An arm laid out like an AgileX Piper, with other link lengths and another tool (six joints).
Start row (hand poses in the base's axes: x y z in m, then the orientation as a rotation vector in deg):
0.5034 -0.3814 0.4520 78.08 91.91 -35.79
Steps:
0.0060 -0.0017 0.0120 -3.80 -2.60 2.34
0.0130 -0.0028 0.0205 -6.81 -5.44 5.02
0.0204 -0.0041 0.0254 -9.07 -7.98 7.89
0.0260 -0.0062 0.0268 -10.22 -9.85 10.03
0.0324 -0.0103 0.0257 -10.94 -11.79 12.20
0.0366 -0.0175 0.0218 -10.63 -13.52 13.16
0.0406 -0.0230 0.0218 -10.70 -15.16 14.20
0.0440 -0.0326 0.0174 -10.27 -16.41 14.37
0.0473 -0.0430 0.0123 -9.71 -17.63 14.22
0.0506 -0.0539 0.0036 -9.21 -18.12 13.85
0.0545 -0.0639 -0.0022 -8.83 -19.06 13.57
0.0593 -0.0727 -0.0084 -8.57 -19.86 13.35
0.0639 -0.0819 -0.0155 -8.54 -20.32 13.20
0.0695 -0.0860 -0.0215 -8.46 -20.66 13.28
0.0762 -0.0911 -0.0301 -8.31 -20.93 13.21
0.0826 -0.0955 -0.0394 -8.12 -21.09 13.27
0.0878 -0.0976 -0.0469 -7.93 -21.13 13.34
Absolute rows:
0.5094 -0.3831 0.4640 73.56 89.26 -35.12
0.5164 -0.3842 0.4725 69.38 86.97 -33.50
0.5238 -0.3855 0.4774 65.57 85.36 -31.48
0.5294 -0.3876 0.4788 63.11 84.42 -29.65
0.5358 -0.3917 0.4777 60.94 83.63 -27.47
0.5400 -0.3989 0.4738 60.50 82.91 -25.45
0.5440 -0.4044 0.4738 59.70 82.09 -23.73
0.5474 -0.4140 0.4694 59.96 81.40 -22.45
0.5507 -0.4244 0.4643 60.56 80.64 -21.28
0.5540 -0.4353 0.4556 61.25 80.32 -20.80
0.5579 -0.4453 0.4498 61.82 79.62 -20.03
0.5627 -0.4541 0.4436 62.23 79.00 -19.41
0.5673 -0.4633 0.4365 62.41 78.57 -19.14
0.5729 -0.4674 0.4305 62.41 78.38 -18.80
0.5796 -0.4725 0.4219 62.59 78.20 -18.55
0.5860 -0.4769 0.4126 62.67 78.19 -18.27
0.5912 -0.4790 0.4051 62.74 78.29 -18.07

